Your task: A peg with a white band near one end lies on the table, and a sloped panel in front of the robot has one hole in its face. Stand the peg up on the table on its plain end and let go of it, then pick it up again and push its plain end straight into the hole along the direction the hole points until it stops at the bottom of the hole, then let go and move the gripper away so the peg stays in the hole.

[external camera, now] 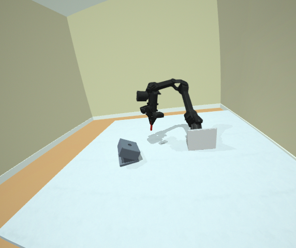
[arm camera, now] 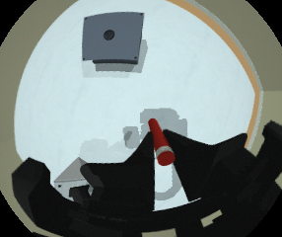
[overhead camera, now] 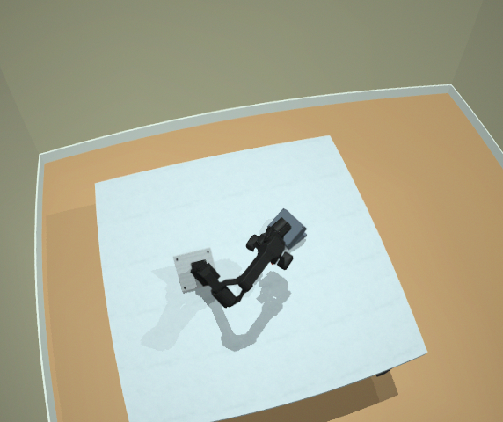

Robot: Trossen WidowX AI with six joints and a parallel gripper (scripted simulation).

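My gripper tip is now 17 cm to the right of the grey sloped panel, 13 cm short of it and 7 cm above it. Round my gripper tip: red peg 2 cm above.
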